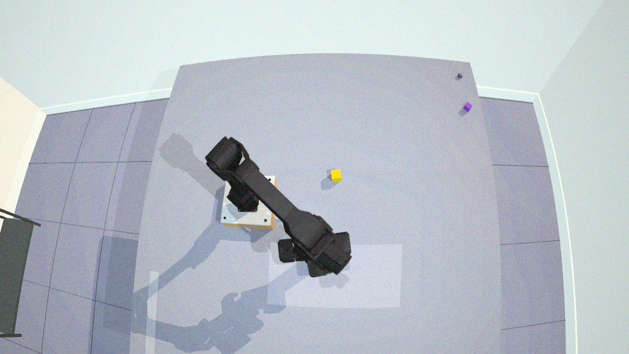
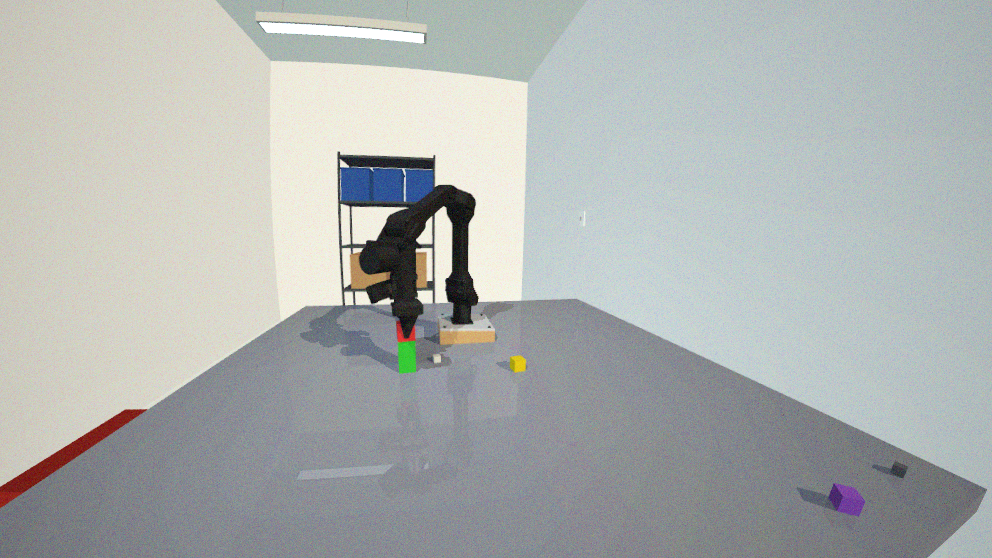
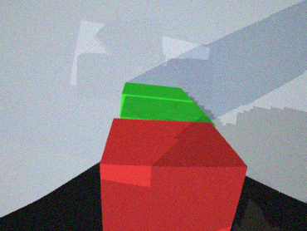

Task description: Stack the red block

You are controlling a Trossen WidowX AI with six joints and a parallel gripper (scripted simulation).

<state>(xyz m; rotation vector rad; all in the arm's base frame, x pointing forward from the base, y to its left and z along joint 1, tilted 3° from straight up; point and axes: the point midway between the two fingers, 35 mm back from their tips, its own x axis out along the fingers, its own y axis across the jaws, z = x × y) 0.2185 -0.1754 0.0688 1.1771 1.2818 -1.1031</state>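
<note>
Right now my gripper tip is 1 cm below the red block. Round my gripper tip: yellow block (26 cm to the left, 7 cm below, 6 cm ahead); purple block (58 cm ahead, 53 cm to the left, 8 cm below); small white cube (8 cm below, 7 cm to the left, 3 cm behind).
</note>
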